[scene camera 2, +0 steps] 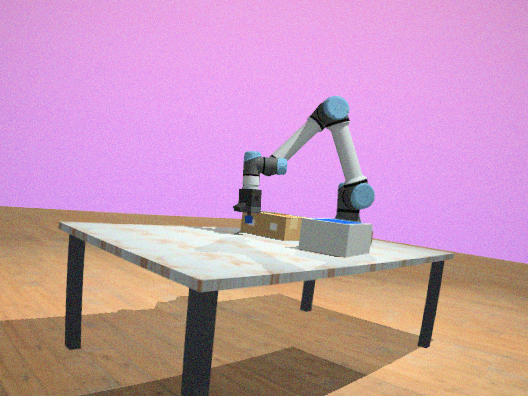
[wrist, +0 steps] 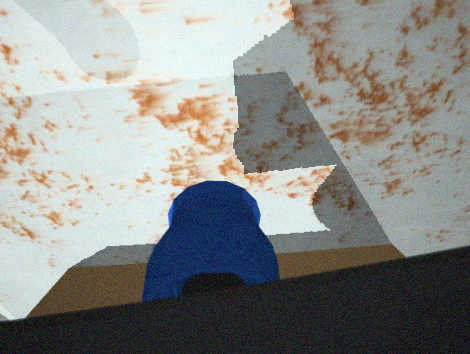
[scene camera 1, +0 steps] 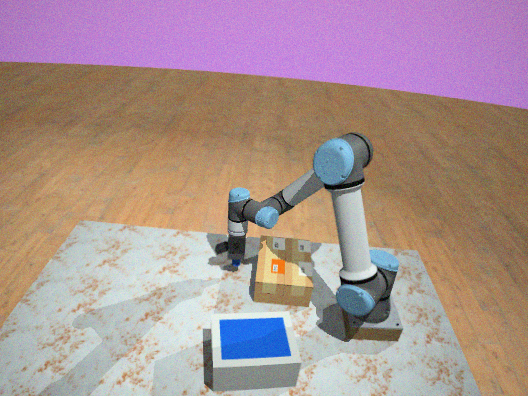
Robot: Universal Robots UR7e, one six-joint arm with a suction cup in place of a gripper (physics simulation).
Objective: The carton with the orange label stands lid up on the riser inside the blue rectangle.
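Frame: origin at the arm's base, x back, y right, z up, level; metres.
Where they show: hand at its tool point: (scene camera 2: 248,223) (wrist: 215,222) (scene camera 1: 236,263).
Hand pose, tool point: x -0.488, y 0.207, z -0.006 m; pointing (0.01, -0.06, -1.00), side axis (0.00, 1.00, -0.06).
Observation:
Each offset is from my tool point to the top centre of the thing. "pt": to the spot under its first point. Level surfaces: height alone.
The tan carton (scene camera 1: 295,280) (scene camera 2: 280,233) stands on the table behind the riser, its orange label {dx +0.160, dy -0.055, dz +0.048 m} (scene camera 1: 278,266) on the upward face beside a tape strip; whether that face is the lid I cannot tell. In the wrist view a brown side of the carton {pt dx +0.087, dy +0.081, dz -0.043 m} (wrist: 335,260) shows at the bottom. The light grey riser {dx +0.082, dy -0.415, dz +0.065 m} (scene camera 1: 255,375) (scene camera 2: 327,240) bears the blue rectangle {dx +0.082, dy -0.415, dz +0.065 m} (scene camera 1: 254,339) (scene camera 2: 340,221) on top, with nothing on it. My gripper, a blue suction cup (scene camera 1: 236,263) (scene camera 2: 249,219) (wrist: 215,205), points down low beside the carton's left side, shut with nothing on it.
The robot's base (scene camera 1: 372,322) stands right of the carton. The pale, rust-spotted table {dz -0.055 m} (scene camera 1: 125,300) (scene camera 2: 150,250) has its far edge behind the cup and carton. The riser stands nearer the front in scene camera 1. Arm shadows lie across the table.

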